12 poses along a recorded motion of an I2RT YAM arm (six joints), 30 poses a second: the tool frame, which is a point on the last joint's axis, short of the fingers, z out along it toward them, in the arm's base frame.
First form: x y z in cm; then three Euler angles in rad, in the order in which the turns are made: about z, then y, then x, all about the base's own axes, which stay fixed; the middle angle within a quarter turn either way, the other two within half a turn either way.
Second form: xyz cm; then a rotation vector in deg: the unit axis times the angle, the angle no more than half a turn. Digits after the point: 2 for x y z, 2 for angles.
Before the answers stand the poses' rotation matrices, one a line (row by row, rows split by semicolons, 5 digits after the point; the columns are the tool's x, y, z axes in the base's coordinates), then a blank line. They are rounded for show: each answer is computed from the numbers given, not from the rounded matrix.
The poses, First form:
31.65 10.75 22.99 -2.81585 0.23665 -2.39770
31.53 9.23 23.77 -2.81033 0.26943 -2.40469
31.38 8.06 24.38 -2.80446 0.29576 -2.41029
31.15 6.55 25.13 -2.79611 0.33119 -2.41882
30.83 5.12 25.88 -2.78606 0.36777 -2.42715
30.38 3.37 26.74 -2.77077 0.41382 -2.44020
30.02 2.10 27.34 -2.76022 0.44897 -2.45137
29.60 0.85 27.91 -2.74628 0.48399 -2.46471
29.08 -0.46 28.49 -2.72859 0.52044 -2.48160
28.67 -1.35 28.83 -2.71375 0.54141 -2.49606
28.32 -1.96 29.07 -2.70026 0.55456 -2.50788
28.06 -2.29 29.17 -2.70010 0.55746 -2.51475
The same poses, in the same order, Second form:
-0.92101 0.31109 0.23445; 0.38589 0.64634 0.65828; 0.05326 0.69675 -0.71533
-0.91152 0.31350 0.26618; 0.41000 0.64212 0.64775; 0.03215 0.69957 -0.71384
-0.90273 0.31642 0.29147; 0.42990 0.63802 0.63884; 0.01618 0.70201 -0.71199
-0.88978 0.32025 0.32517; 0.45636 0.63282 0.62552; -0.00545 0.70497 -0.70922
-0.87477 0.32481 0.35954; 0.48380 0.62621 0.61138; -0.02656 0.70877 -0.70494
-0.85336 0.33179 0.40211; 0.51868 0.61799 0.59081; -0.05247 0.71274 -0.69946
-0.83617 0.33531 0.43404; 0.54350 0.61285 0.57361; -0.07366 0.71553 -0.69468
-0.81688 0.34087 0.46531; 0.56917 0.60717 0.55442; -0.09354 0.71774 -0.69000
-0.79465 0.34822 0.49726; 0.59632 0.60121 0.53194; -0.11373 0.71923 -0.68540
-0.77974 0.35557 0.51534; 0.61352 0.59814 0.51558; -0.12492 0.71819 -0.68454
-0.76868 0.36313 0.52657; 0.62614 0.59544 0.50340; -0.13074 0.71665 -0.68507
-0.76723 0.36260 0.52903; 0.62662 0.59963 0.49778; -0.13673 0.71342 -0.68727

31.65 10.75 22.99 33.56 158.07 65.25
31.53 9.23 23.77 34.61 156.30 64.45
31.38 8.06 24.38 35.54 154.88 63.84
31.15 6.55 25.13 36.76 152.96 62.97
30.83 5.12 25.88 38.07 150.94 62.16
30.38 3.37 26.74 39.81 148.42 61.02
30.02 2.10 27.34 40.95 146.49 60.07
29.60 0.85 27.91 42.25 144.57 59.06
29.08 -0.46 28.49 43.70 142.56 57.89
28.67 -1.35 28.83 44.76 141.44 56.98
28.32 -1.96 29.07 45.66 140.73 56.31
28.06 -2.29 29.17 45.56 140.67 55.79

